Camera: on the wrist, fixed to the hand. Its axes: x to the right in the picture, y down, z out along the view.
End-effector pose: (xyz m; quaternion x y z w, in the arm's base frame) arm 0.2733 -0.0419 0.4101 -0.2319 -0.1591 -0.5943 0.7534
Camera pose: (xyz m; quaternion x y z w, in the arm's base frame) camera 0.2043 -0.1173 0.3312 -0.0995 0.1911 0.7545 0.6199
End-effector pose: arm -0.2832 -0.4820 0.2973 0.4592 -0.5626 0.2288 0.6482
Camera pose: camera -0.1697 -0.4219 0.2845 0.5089 0.4415 -0.6952 0.2506
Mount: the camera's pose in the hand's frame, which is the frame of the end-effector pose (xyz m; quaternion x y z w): 0.0045 -0.0682 -0.1095 0.0753 0.0085 0.9971 0.0113
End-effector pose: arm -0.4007 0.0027 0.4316 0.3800 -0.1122 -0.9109 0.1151
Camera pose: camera -0.3336 0.0532 0.3336 -0.0912 -0.4478 0.1161 0.8819
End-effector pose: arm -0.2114 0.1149 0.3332 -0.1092 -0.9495 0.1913 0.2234
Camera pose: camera -0.1726 0.0891 0.4536 0.9328 -0.1145 -0.2955 0.1719
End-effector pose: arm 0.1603 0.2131 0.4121 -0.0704 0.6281 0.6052 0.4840
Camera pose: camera 0.1467 0.1071 0.3398 -0.6568 -0.1270 -0.4415 0.5980
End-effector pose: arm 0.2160 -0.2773 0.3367 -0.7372 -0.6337 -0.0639 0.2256
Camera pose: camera 0.1722 -0.3120 0.4530 -0.6226 0.7250 0.2657 0.1272
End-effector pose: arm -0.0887 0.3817 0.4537 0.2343 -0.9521 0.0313 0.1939
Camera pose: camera -0.0223 0.3356 0.5543 0.9323 0.2404 -0.2674 0.0386
